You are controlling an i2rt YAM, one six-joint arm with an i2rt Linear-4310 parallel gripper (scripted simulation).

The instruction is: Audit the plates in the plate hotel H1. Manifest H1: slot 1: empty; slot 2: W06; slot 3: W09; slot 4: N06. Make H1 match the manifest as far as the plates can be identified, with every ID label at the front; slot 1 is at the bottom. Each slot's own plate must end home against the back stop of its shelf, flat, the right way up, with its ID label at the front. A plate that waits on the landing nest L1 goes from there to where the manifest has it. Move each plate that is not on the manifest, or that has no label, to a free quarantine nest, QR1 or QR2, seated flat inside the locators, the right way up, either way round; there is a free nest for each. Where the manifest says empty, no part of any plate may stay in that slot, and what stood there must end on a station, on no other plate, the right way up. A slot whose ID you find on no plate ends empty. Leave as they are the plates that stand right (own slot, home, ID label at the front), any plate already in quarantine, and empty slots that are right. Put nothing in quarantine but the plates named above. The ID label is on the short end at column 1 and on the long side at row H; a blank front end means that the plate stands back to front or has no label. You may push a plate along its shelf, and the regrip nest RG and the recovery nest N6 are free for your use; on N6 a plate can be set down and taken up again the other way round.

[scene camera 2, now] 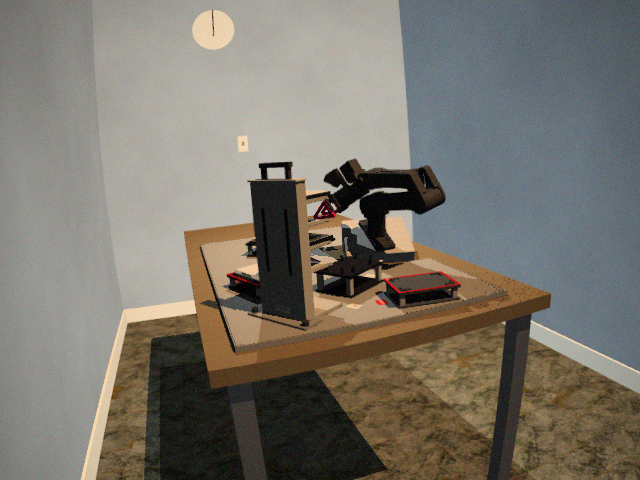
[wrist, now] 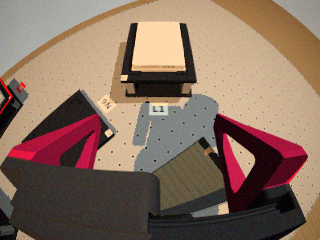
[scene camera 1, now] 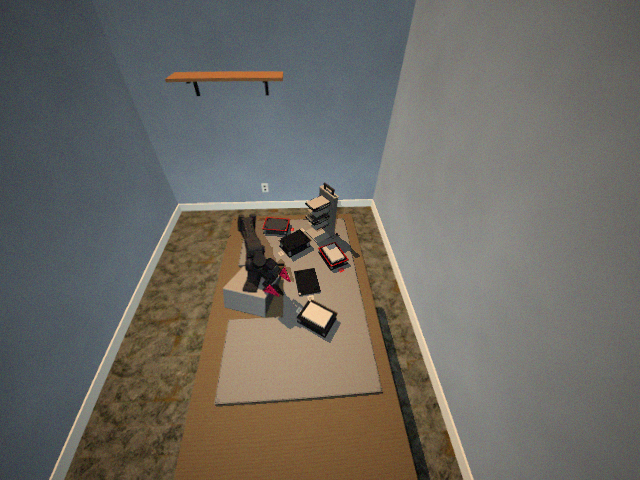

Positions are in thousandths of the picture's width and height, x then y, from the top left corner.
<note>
I see my gripper (wrist: 492, 502) and a tan well plate (wrist: 495, 198).
</note>
